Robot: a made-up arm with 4 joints.
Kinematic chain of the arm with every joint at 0, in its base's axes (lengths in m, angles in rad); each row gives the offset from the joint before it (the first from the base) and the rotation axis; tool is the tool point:
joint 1: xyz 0 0 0.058 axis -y
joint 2: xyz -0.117 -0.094 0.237 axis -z
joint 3: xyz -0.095 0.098 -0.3 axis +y
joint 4: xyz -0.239 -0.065 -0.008 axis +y
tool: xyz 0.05 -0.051 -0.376
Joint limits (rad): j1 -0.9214..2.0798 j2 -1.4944..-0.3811 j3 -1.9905..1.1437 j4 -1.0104..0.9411
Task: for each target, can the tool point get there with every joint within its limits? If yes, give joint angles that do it. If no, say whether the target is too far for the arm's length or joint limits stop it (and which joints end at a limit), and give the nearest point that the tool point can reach.
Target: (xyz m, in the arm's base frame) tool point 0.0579 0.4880 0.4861
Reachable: no: joint limits stop it (at a limit: joint 1, joint 3) | nearest point 0.1732 0.2108 0.2981 | short by 0.354 m
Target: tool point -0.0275 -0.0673 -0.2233
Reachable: yes | joints 0.1110 -0.7121 -0.4686 -0.7075
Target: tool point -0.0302 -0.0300 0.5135
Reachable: no: joint limits stop it (at a limit: joint 1, joint 2, joint 3) | nearest point 0.0695 0.0321 0.3787 | short by 0.179 m
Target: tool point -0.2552 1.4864 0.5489
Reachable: no: too far | nearest point -0.1927 0.2819 -0.0002 | short by 1.325 m
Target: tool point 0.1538 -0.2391 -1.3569
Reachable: no: too far | nearest point 0.0812 -0.3200 -0.6893 | short by 0.676 m
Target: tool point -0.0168 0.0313 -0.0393
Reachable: yes | joints 0.3017 -1.1740 -1.1752 -0.8148
